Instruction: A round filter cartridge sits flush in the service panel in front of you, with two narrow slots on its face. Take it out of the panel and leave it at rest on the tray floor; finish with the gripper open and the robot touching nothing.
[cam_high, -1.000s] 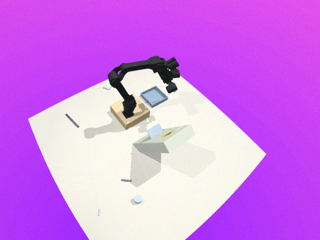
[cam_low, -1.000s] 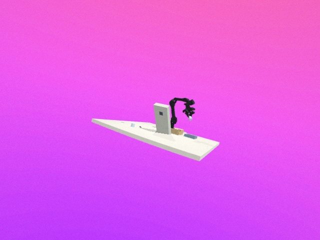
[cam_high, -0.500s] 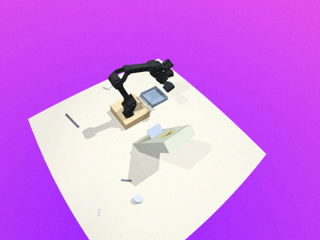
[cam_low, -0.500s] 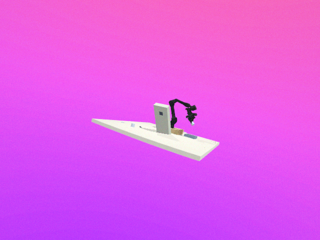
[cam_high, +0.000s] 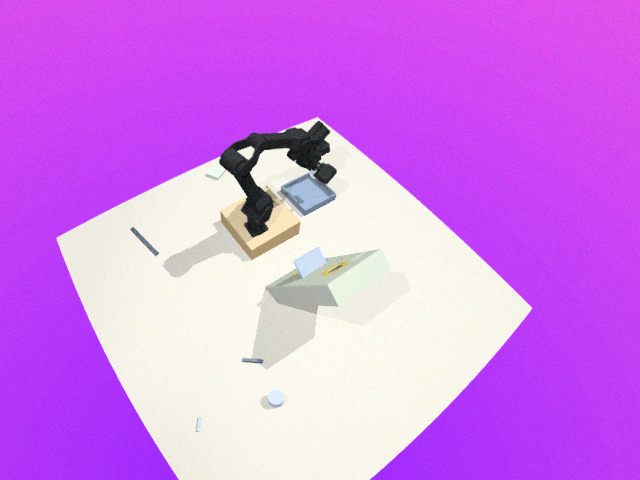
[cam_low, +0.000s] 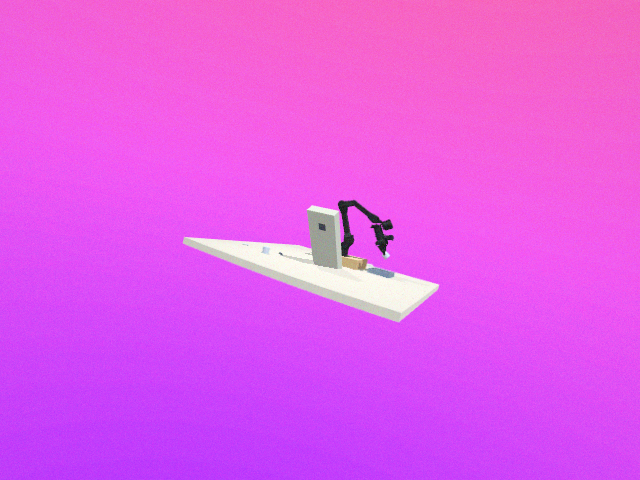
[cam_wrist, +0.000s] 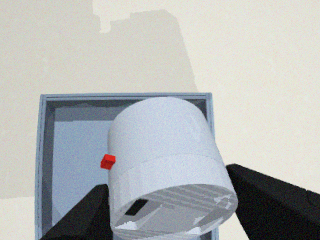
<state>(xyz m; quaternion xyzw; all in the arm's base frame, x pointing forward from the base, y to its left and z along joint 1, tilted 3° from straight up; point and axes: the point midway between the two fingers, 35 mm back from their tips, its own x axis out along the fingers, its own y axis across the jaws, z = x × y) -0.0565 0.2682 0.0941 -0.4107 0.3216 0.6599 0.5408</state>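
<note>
Now: the blue tray 30 mm behind my gripper tip, 10 mm to the right of it and 130 mm below it. Round my gripper tip: short bar: 440 mm ahead, 520 mm to the right, 140 mm below; grey service panel: 390 mm ahead, 250 mm to the right, 40 mm above; round filter cartridge: right at my gripper tip.
</note>
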